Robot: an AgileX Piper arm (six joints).
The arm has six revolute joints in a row. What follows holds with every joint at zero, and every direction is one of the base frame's. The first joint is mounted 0.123 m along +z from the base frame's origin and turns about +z. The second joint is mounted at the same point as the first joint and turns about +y. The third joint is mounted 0.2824 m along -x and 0.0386 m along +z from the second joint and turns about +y. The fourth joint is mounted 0.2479 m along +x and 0.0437 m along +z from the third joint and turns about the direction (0.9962, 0, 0.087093). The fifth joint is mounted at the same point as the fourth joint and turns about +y. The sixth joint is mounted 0.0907 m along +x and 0.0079 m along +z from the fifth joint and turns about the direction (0.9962, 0, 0.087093). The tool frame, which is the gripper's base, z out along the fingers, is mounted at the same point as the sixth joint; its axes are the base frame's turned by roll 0, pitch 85.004 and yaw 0 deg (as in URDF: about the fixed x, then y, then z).
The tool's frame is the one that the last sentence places.
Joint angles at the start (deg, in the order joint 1, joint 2, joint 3, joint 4, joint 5, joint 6):
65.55 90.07 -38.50 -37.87 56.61 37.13
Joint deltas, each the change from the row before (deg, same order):
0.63 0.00 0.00 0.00 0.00 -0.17
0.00 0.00 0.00 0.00 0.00 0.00
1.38 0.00 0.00 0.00 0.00 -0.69
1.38 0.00 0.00 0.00 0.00 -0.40
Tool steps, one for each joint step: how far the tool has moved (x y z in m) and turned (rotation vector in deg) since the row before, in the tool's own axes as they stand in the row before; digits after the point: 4 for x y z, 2 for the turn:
0.0000 0.0021 -0.0013 -0.01 -0.33 -0.71
0.0000 0.0000 0.0000 0.00 0.00 0.00
0.0000 0.0046 -0.0028 -0.01 -0.72 -1.87
0.0000 0.0046 -0.0028 0.00 -0.72 -1.58

